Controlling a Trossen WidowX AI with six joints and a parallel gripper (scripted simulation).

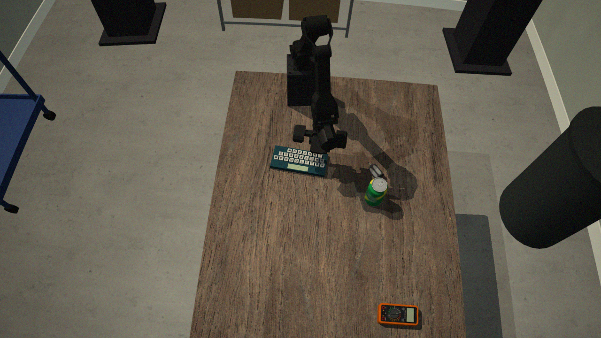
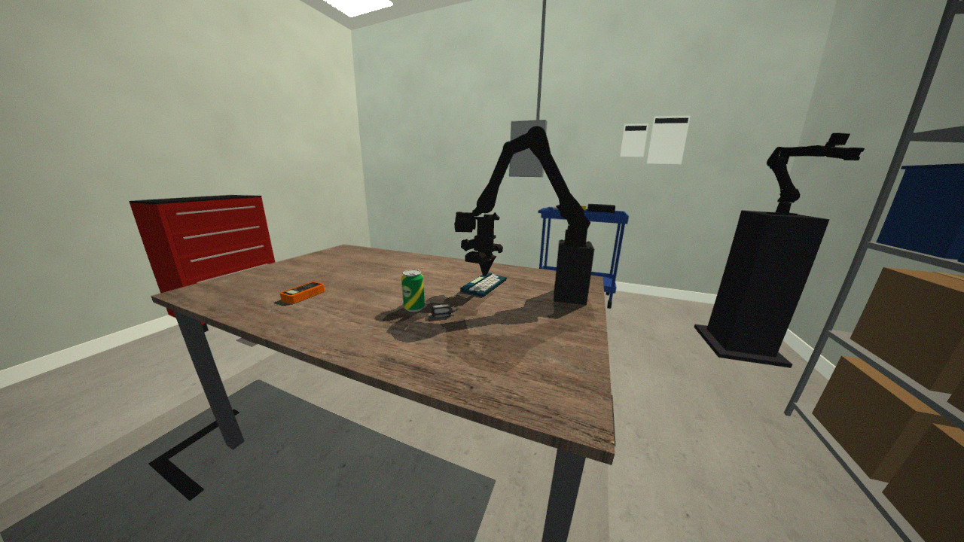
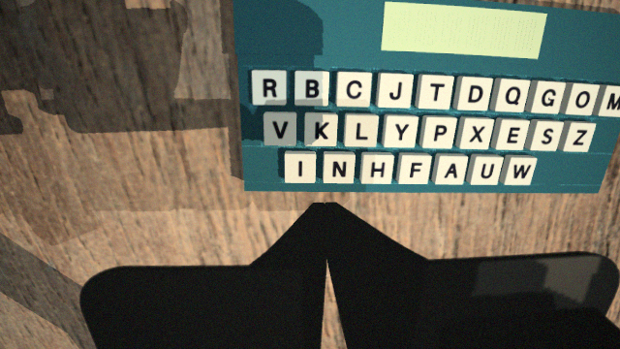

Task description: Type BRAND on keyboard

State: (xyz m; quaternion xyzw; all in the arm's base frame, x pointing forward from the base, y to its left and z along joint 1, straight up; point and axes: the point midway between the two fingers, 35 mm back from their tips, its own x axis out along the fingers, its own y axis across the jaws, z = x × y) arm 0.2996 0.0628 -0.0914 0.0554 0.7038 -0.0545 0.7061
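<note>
Right now my hand is 90 mm above the key, 70 mm to the left of it and 10 mm past it. The rest, counted from my hand: green soda can: 200 mm to the left, 170 mm ahead, 40 mm below; orange multimeter: 590 mm ahead, 240 mm to the left, 80 mm below; grey object: 210 mm to the left, 80 mm below, 60 mm ahead.
</note>
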